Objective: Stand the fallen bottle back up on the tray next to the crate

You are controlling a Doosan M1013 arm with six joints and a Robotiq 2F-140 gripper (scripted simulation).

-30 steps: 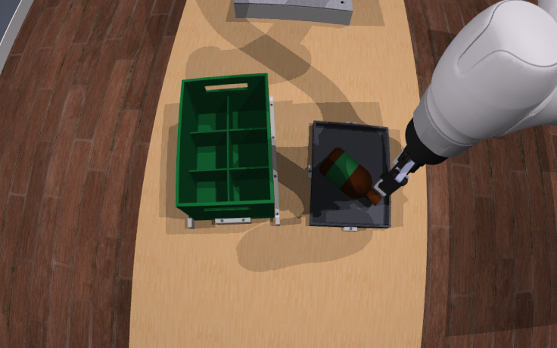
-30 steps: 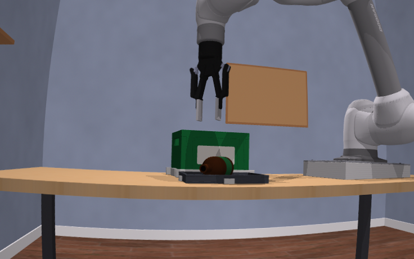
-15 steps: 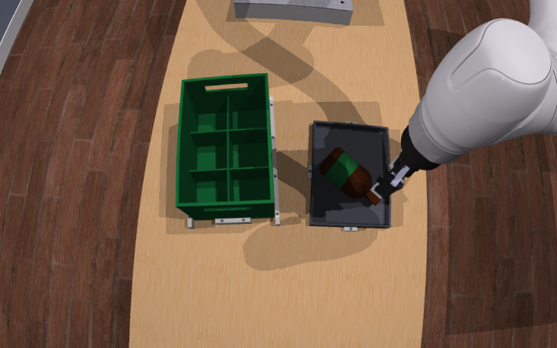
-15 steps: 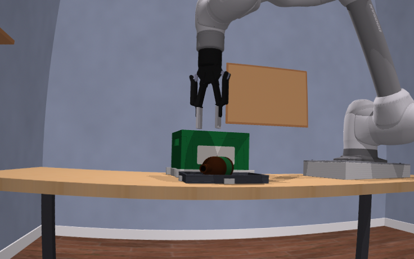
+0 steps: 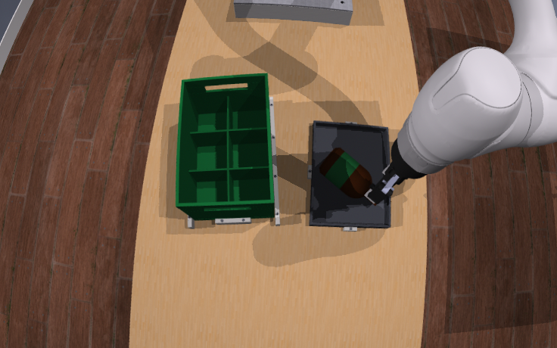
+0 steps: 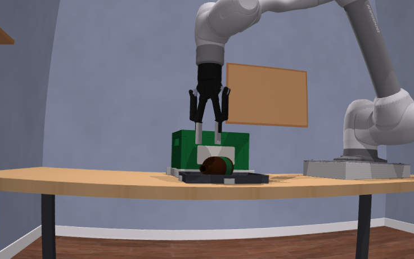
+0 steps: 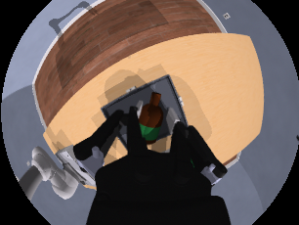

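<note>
My hand is 30 mm past the brown bottle, 40 mm to the left of it and 100 mm above it. From my hand the other things lie so: dark tray (60 mm behind, 40 mm to the right, 130 mm below); green crate (90 mm behind, 320 mm to the right, 60 mm below).
</note>
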